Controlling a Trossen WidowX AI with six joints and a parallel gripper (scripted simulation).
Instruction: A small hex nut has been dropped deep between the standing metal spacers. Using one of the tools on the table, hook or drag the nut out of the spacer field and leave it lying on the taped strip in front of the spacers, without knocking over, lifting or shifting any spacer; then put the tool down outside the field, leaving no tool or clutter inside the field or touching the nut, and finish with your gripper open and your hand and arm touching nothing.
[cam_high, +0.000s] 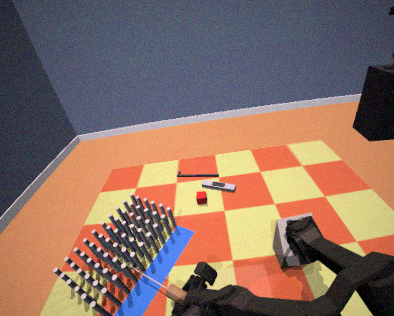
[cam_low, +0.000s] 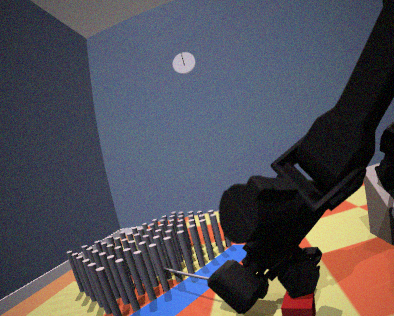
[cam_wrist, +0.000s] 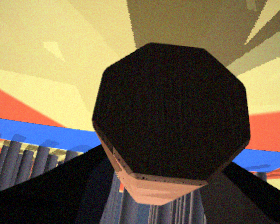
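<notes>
Now: the blue taped strip 10 cm ahead of my gripper tip, 9 cm to the right of it and 4 cm below it. From my gripper tip the other things lie so: flat grey tool (11 cm behind, 49 cm to the right, 2 cm below); then hex nut (27 cm ahead, 13 cm to the right, 3 cm below).
</notes>
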